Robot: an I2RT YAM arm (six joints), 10 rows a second.
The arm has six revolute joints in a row. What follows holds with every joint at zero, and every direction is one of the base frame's. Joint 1 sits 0.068 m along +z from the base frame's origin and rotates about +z. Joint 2 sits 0.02 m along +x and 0.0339 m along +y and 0.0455 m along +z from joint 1 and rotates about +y. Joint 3 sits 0.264 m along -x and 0.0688 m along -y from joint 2 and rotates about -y. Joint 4 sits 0.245 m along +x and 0.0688 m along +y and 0.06 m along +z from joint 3 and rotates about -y. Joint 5 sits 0.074 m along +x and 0.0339 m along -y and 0.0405 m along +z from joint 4 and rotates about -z. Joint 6 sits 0.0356 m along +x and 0.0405 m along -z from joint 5 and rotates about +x. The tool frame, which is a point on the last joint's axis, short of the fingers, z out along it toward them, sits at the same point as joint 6; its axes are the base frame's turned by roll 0, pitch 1.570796 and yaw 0 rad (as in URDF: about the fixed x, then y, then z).
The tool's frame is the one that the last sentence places.
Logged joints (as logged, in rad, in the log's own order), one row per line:
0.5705 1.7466 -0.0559 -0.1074 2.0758 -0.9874
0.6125 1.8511 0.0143 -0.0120 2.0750 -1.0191
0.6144 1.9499 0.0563 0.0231 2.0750 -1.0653
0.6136 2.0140 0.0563 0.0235 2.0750 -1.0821
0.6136 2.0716 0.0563 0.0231 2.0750 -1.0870
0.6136 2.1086 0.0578 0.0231 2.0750 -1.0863
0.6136 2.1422 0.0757 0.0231 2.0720 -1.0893
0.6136 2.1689 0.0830 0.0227 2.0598 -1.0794
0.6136 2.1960 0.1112 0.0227 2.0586 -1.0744
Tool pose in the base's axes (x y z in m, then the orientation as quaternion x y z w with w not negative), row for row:
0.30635 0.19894 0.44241 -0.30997 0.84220 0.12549 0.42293
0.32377 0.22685 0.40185 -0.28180 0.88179 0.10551 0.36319
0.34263 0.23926 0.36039 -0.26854 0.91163 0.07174 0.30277
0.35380 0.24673 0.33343 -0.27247 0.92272 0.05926 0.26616
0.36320 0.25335 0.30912 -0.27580 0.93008 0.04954 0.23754
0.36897 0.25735 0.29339 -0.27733 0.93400 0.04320 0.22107
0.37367 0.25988 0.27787 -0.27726 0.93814 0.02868 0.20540
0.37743 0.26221 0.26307 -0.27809 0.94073 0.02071 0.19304
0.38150 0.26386 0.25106 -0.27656 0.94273 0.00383 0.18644
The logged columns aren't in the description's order. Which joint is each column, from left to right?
Columns, left to right: joint 1, joint 2, joint 5, joint 6, joint 3, joint 4.
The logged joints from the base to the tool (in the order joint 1, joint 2, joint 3, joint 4, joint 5, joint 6), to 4 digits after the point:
0.5705 1.7466 2.0758 -0.9874 -0.0559 -0.1074
0.6125 1.8511 2.0750 -1.0191 0.0143 -0.0120
0.6144 1.9499 2.0750 -1.0653 0.0563 0.0231
0.6136 2.0140 2.0750 -1.0821 0.0563 0.0235
0.6136 2.0716 2.0750 -1.0870 0.0563 0.0231
0.6136 2.1086 2.0750 -1.0863 0.0578 0.0231
0.6136 2.1422 2.0720 -1.0893 0.0757 0.0231
0.6136 2.1689 2.0598 -1.0794 0.0830 0.0227
0.6136 2.1960 2.0586 -1.0744 0.1112 0.0227

